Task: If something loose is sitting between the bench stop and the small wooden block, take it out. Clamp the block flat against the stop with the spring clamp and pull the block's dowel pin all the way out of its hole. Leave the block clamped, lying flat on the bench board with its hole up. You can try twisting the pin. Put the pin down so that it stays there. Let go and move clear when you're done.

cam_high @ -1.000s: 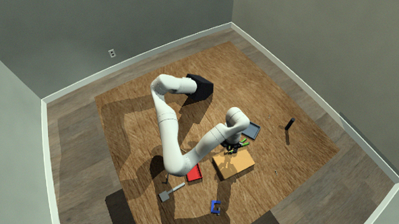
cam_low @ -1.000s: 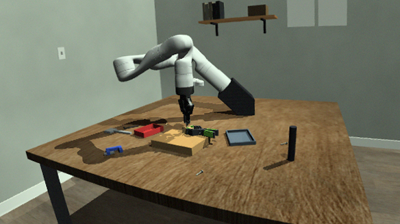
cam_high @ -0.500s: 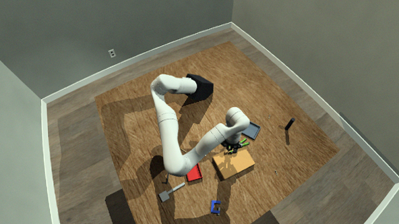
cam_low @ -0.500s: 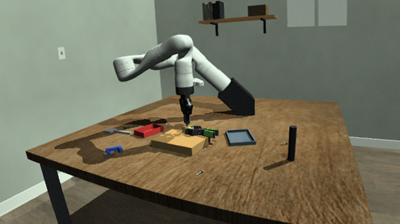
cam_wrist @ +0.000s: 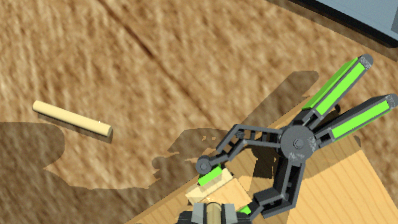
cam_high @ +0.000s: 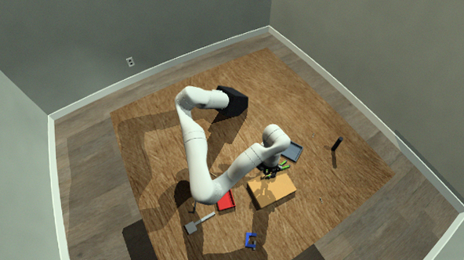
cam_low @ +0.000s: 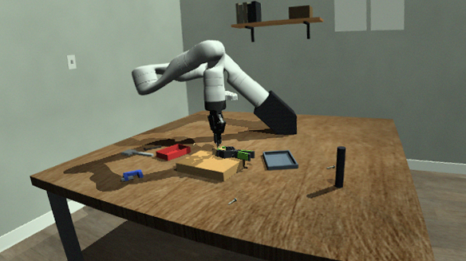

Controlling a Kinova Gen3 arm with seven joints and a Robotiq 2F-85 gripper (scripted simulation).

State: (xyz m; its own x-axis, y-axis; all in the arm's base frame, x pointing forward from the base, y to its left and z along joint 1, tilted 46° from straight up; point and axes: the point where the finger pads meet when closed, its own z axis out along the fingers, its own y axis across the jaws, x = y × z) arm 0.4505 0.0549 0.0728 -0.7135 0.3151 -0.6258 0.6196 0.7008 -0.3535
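Now: hand 2 cm above the dowel pin. Round my hand: thin pale stick: 12 cm behind, 5 cm to the right, 9 cm below; small wooden block: 5 cm below; tan bench board: 6 cm ahead, 7 cm below.
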